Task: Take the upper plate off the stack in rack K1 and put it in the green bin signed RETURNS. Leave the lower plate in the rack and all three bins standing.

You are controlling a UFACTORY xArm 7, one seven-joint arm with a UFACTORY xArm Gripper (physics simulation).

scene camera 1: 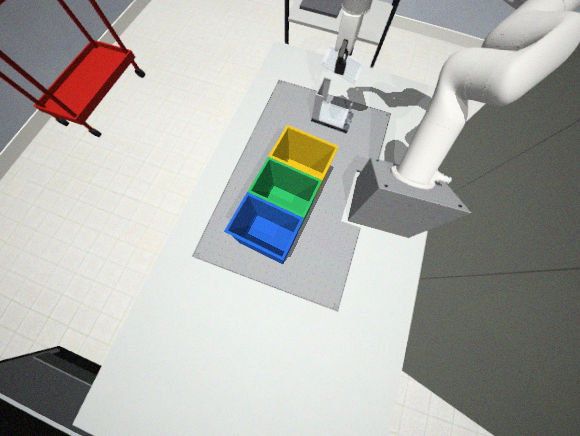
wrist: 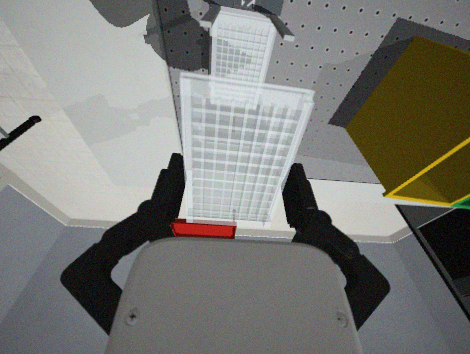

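Pixels of known places: gripper, fingertip midpoint: (scene camera 1: 342, 63) (wrist: 236, 170); arm's base, link origin: (scene camera 1: 411, 178).
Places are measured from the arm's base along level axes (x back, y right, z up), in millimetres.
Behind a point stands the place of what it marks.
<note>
My gripper (scene camera 1: 341, 64) @(y 314, x -292, z 45 mm) (wrist: 236, 170) @(y 314, x -292, z 45 mm) is shut on a clear gridded plate, the upper plate (scene camera 1: 352, 69) @(y 305, x -257, z 41 mm) (wrist: 240, 150) @(y 312, x -271, z 45 mm), gripping its long sides. It holds the plate raised, beyond rack K1 in the scene view. The lower plate (scene camera 1: 334, 115) @(y 303, x -272, z -166 mm) (wrist: 241, 47) @(y 311, x -258, z -165 mm) sits in rack K1 (scene camera 1: 317, 107) @(y 271, x -343, z -116 mm) (wrist: 281, 29) @(y 274, x -222, z -84 mm), apart from the held plate. The green bin (scene camera 1: 296, 204) @(y -109, x -309, z -196 mm) (wrist: 464, 203) @(y -80, x -422, z -23 mm) stands upright between the yellow bin (scene camera 1: 309, 151) @(y 56, x -317, z -95 mm) (wrist: 410, 115) @(y 58, x -311, z -99 mm) and the blue bin (scene camera 1: 265, 229) @(y -234, x -386, z -196 mm). The green bin's interior shows no plate. The RETURNS sign is not readable in these views.
The bins and rack stand on a grey perforated mat (scene camera 1: 320, 280) @(y -344, x -152, z -198 mm) on the white table (scene camera 1: 240, 360) @(y -650, x -325, z -211 mm). The arm's grey base block (scene camera 1: 405, 212) @(y -105, x 5, z -14 mm) is right of the bins. A red cart (scene camera 1: 90, 80) (wrist: 202, 229) stands on the floor. A dark-framed shelf (scene camera 1: 287, 25) stands behind the table.
</note>
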